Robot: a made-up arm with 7 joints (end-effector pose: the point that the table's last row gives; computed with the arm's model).
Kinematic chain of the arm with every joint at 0, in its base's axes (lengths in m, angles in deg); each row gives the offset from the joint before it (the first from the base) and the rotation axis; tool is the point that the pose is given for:
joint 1: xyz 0 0 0.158 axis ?
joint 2: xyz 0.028 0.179 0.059 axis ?
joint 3: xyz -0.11 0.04 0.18 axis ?
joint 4: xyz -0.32 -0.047 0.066 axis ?
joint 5: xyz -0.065 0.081 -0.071 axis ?
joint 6: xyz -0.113 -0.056 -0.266 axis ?
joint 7: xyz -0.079 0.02 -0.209 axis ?
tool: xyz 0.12 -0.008 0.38
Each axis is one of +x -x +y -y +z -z.
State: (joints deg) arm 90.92 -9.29 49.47 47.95 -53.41 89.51 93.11
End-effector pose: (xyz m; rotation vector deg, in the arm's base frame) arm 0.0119 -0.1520 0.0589 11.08 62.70 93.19
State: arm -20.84 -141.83 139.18 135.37 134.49 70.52 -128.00
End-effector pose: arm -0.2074 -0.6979 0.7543 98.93 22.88 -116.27
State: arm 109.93 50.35 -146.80 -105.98 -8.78 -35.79 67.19
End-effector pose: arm -0.4671 -0.8406 0.4923 -7.62 -97.85 -0.54
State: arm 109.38 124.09 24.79 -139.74 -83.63 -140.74 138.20
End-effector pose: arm 0.8485 0.0926 0.5488 -54.17 64.31 36.66
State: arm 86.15 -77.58 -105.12 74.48 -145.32 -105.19 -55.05
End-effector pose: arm 0.1976 -0.2776 -0.1742 91.33 55.94 -58.38
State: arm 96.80 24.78 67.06 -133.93 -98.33 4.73 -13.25
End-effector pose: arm -0.2736 -0.1955 0.4962 -50.45 152.59 -37.91
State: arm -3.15 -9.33 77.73 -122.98 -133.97 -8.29 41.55
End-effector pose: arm -0.2445 0.5357 0.4244 -92.10 3.19 -147.42
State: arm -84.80 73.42 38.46 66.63 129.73 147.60 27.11
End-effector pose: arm -0.0919 0.5047 -0.5626 7.74 -12.49 115.83
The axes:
joint 1: +x
joint 2: -z
joint 3: -x
joint 4: +z
joint 5: +x
joint 6: +z
joint 7: +x

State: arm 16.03 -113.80 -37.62 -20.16 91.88 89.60 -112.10
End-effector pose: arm -0.2949 -0.9115 0.6505 69.21 -44.68 37.12
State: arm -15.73 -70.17 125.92 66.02 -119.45 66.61 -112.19
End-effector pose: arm -0.6006 0.4155 0.7830 -34.51 -20.00 16.48
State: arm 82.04 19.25 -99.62 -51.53 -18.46 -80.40 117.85
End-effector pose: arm -0.6639 -0.3458 1.2605 -31.36 -56.79 122.02
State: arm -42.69 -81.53 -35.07 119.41 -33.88 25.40 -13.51
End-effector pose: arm 0.0560 -0.1657 0.3139 -55.77 34.34 -151.62
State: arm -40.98 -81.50 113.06 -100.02 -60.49 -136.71 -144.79
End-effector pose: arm 0.0122 -0.6068 0.9407 35.24 25.38 -105.45
